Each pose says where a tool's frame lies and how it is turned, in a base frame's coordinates. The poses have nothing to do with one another.
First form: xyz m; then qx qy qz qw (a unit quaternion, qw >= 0).
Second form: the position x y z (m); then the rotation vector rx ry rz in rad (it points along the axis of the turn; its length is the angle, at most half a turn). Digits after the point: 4 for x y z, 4 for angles.
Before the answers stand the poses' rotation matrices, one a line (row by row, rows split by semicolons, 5 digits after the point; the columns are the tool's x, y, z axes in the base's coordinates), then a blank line. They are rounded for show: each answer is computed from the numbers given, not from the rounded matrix.
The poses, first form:
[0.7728, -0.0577, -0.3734, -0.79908, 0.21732, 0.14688, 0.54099]
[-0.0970, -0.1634, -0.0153, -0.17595, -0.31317, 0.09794, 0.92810]
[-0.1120, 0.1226, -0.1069, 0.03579, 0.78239, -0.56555, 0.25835]
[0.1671, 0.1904, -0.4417, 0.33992, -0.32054, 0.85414, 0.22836]
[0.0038, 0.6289, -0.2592, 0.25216, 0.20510, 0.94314, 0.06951]
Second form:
0.86240 -0.50623 0.00040; -0.18839 -0.32020 0.92843; -0.46987 -0.80075 -0.37151
0.78466 -0.07159 -0.61577; 0.29200 0.91890 0.26526; 0.54684 -0.38794 0.74193
-0.86395 0.34822 0.36378; -0.23621 0.35775 -0.90345; -0.44474 -0.86646 -0.22682
-0.66461 -0.60802 0.43428; 0.17219 -0.69021 -0.70282; 0.72708 -0.39233 0.56341
-0.86317 -0.02768 0.50416; 0.23455 -0.90620 0.35182; 0.44713 0.42193 0.78870

[0.7728, -0.0577, -0.3734, -1.8987, 0.5164, 0.3490]
[-0.0970, -0.1634, -0.0153, -0.3606, -0.6418, 0.2007]
[-0.1120, 0.1226, -0.1069, 0.0970, 2.1211, -1.5332]
[0.1671, 0.1904, -0.4417, 0.9360, -0.8826, 2.3519]
[0.0038, 0.6289, -0.2592, 0.7589, 0.6173, 2.8386]

